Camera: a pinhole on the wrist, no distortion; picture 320 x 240 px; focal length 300.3 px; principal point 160.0 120.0 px. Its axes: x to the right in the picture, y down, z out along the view. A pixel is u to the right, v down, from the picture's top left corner.
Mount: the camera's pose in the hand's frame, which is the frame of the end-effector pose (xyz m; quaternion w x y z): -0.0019 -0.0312 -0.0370 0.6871 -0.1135 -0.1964 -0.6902
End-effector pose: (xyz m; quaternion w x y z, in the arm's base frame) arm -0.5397 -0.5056 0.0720 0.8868 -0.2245 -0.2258 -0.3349
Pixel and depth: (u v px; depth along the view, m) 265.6 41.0 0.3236
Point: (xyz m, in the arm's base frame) -0.6963 -0.2813 0.2346
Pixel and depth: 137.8 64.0 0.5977
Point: -0.5952 0.0160 0.2815
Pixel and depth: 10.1 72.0 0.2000
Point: -0.4997 -0.3295 0.0838
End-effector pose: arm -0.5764 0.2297 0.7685 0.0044 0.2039 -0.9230 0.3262
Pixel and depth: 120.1 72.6 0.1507
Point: -0.5463 0.2286 0.6637
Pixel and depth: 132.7 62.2 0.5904
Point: -0.4556 0.2091 0.2233
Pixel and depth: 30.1 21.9 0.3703
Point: -0.5060 0.3500 0.4168
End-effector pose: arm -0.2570 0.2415 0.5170 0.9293 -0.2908 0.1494 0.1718
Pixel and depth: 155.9 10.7 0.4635
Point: -0.4609 0.5314 0.7985
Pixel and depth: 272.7 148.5 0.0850
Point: -0.2419 0.2541 0.5725
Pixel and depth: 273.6 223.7 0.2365
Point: -0.1690 0.3777 0.6779
